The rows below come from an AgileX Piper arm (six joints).
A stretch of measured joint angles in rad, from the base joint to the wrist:
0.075, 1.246, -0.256, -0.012, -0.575, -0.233
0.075, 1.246, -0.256, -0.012, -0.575, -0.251
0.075, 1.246, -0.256, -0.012, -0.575, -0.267
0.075, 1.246, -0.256, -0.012, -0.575, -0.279
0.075, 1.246, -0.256, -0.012, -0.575, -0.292
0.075, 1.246, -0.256, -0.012, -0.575, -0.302
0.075, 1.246, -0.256, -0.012, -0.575, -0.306
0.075, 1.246, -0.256, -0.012, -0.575, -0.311
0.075, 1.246, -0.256, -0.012, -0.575, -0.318
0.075, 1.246, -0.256, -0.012, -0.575, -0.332
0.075, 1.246, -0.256, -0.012, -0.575, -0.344
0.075, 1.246, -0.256, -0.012, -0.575, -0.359
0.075, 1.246, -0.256, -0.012, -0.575, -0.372
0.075, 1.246, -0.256, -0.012, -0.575, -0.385
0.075, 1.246, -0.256, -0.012, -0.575, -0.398
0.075, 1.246, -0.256, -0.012, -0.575, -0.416
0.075, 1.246, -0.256, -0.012, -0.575, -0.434
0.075, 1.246, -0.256, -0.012, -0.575, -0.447
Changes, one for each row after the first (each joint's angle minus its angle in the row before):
0.000, 0.000, 0.000, 0.000, 0.000, -0.018
0.000, 0.000, 0.000, 0.000, 0.000, -0.016
0.000, 0.000, 0.000, 0.000, 0.000, -0.012
0.000, 0.000, 0.000, 0.000, 0.000, -0.013
0.000, 0.000, 0.000, 0.000, 0.000, -0.010
0.000, 0.000, 0.000, 0.000, 0.000, -0.004
0.000, 0.000, 0.000, 0.000, 0.000, -0.005
0.000, 0.000, 0.000, 0.000, 0.000, -0.007
0.000, 0.000, 0.000, 0.000, 0.000, -0.014
0.000, 0.000, 0.000, 0.000, 0.000, -0.012
0.000, 0.000, 0.000, 0.000, 0.000, -0.015
0.000, 0.000, 0.000, 0.000, 0.000, -0.013
0.000, 0.000, 0.000, 0.000, 0.000, -0.013
0.000, 0.000, 0.000, 0.000, 0.000, -0.013
0.000, 0.000, 0.000, 0.000, 0.000, -0.018
0.000, 0.000, 0.000, 0.000, 0.000, -0.018
0.000, 0.000, 0.000, 0.000, 0.000, -0.013

